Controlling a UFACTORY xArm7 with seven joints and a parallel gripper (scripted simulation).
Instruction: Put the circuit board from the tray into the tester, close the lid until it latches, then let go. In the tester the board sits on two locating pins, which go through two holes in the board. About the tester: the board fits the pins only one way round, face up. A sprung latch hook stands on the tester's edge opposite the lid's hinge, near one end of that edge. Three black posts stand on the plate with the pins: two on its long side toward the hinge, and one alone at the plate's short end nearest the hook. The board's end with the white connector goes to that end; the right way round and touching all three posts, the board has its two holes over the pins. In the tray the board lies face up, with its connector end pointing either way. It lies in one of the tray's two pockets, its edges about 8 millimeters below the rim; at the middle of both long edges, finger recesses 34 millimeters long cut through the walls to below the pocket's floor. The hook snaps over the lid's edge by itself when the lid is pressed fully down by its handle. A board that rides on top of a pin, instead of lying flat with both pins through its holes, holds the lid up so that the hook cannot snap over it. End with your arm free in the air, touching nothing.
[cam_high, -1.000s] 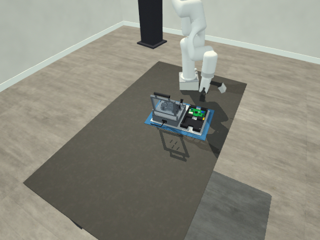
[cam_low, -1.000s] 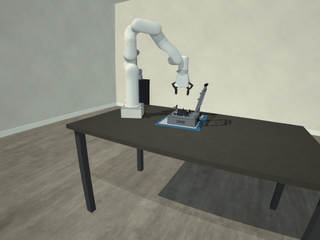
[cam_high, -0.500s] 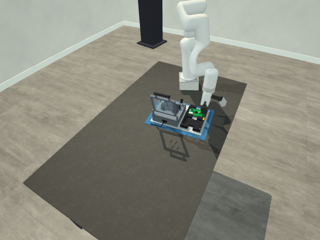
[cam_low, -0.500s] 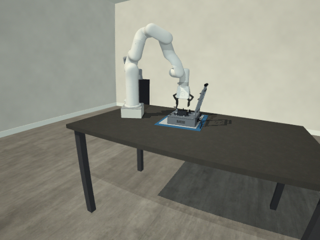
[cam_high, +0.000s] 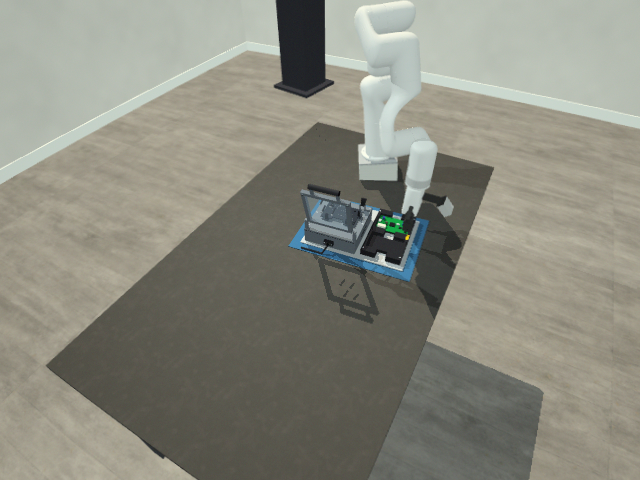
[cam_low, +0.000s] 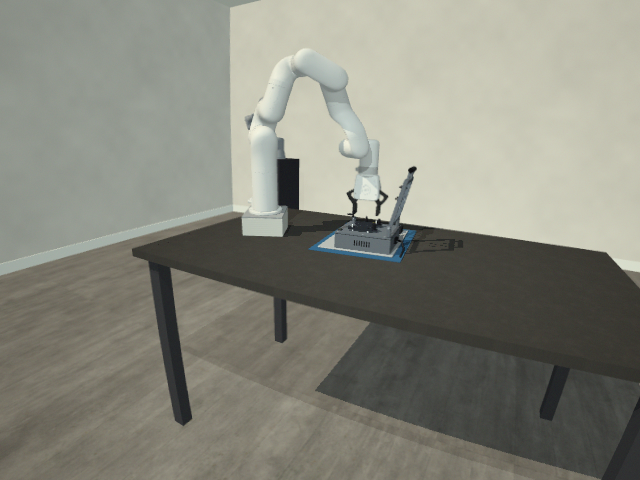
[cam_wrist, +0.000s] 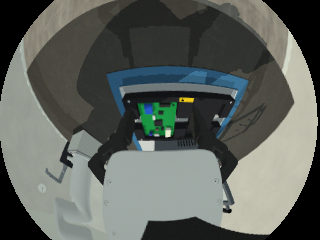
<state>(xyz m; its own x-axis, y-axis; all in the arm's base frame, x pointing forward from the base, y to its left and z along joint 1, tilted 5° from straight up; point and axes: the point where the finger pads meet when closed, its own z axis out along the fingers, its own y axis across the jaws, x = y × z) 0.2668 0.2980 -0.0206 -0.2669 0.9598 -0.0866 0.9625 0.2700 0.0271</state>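
Now: the green circuit board 6 cm to the right of my hand, 5 cm below it and 1 cm ahead of it. The rest, counted from my hand: tester plate (20 cm to the right, 11 cm ahead); tester (16 cm to the right, 13 cm ahead, 5 cm above); latch hook (16 cm to the right, 3 cm ahead, 2 cm above).
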